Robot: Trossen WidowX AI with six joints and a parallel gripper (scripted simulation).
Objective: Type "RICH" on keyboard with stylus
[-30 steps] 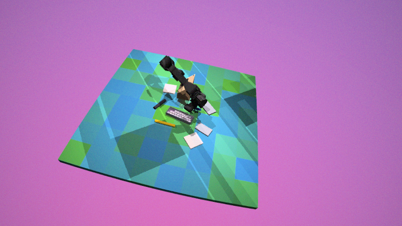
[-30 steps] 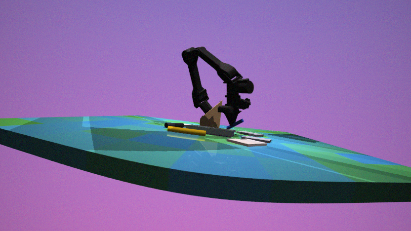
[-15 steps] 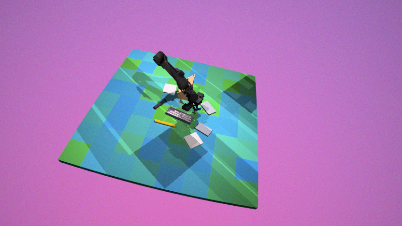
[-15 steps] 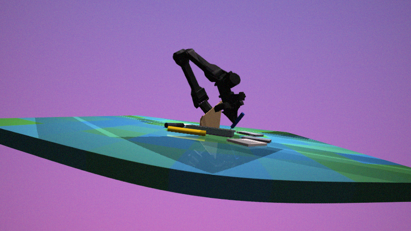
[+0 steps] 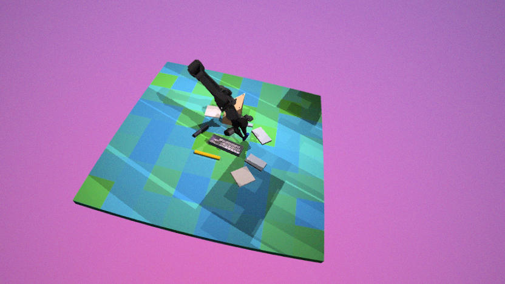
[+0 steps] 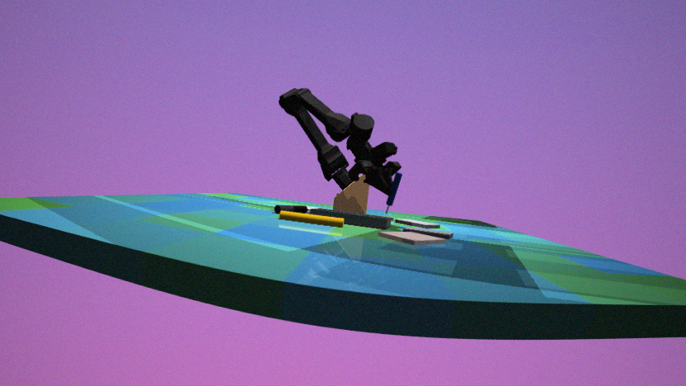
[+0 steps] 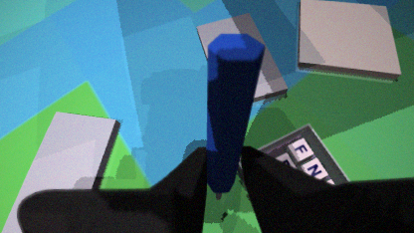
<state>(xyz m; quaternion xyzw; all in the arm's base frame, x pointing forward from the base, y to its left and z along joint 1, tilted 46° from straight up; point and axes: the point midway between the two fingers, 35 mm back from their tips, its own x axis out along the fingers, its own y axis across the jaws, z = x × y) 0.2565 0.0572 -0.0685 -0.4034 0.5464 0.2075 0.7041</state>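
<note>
Now: gripper tip 200 mm to the left of the yellow bar, 110 mm short of it and 80 mm above it. Round my gripper tip: stylus (20 mm below).
</note>
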